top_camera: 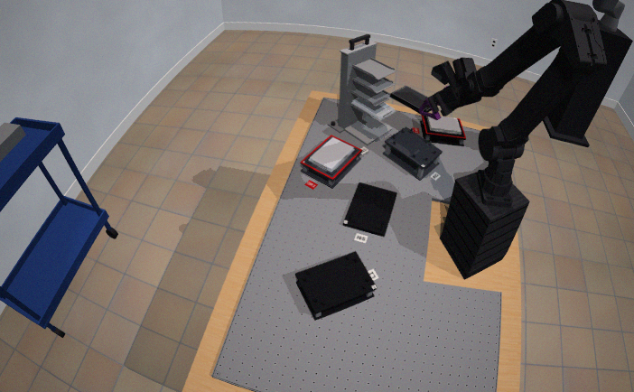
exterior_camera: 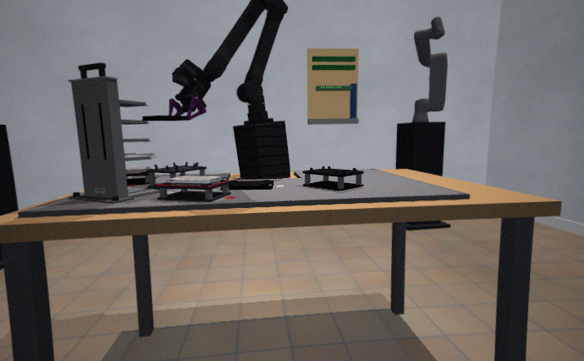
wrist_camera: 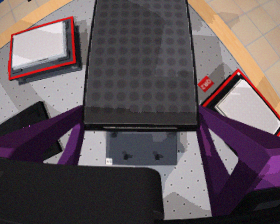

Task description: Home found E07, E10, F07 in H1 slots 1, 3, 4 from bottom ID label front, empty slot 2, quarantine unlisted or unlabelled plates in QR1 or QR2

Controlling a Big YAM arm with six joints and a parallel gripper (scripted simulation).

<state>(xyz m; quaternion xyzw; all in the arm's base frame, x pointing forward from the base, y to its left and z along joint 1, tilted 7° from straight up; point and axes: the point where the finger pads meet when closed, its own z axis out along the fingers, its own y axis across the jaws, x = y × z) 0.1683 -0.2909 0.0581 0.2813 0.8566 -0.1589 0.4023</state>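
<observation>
My gripper is now 40 mm short of the dark plate, 30 mm to the left of it and 10 mm above it. The rest, counted from my hand: RG label: 70 mm behind, 50 mm to the left, 240 mm below; then QR2 label: 180 mm to the right, 240 mm below; then regrip nest: 20 mm ahead, 20 mm to the right, 180 mm below.
</observation>
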